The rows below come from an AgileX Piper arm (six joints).
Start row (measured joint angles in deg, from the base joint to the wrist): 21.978 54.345 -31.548 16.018 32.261 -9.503
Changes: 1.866 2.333 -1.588 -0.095 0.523 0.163; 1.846 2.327 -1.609 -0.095 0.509 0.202; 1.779 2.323 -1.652 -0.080 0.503 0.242; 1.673 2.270 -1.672 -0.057 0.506 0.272; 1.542 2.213 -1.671 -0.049 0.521 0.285; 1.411 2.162 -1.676 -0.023 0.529 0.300; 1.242 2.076 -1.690 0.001 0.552 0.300; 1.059 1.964 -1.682 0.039 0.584 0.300; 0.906 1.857 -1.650 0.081 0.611 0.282; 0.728 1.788 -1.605 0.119 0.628 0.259; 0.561 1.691 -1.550 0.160 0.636 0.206
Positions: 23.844 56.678 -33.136 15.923 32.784 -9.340; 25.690 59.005 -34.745 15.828 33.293 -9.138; 27.469 61.328 -36.397 15.748 33.796 -8.896; 29.142 63.598 -38.069 15.691 34.302 -8.624; 30.684 65.811 -39.740 15.642 34.823 -8.339; 32.095 67.973 -41.416 15.619 35.352 -8.039; 33.337 70.049 -43.106 15.620 35.904 -7.739; 34.396 72.013 -44.788 15.659 36.488 -7.439; 35.302 73.870 -46.438 15.740 37.099 -7.157; 36.030 75.658 -48.043 15.859 37.727 -6.898; 36.591 77.349 -49.593 16.019 38.363 -6.692
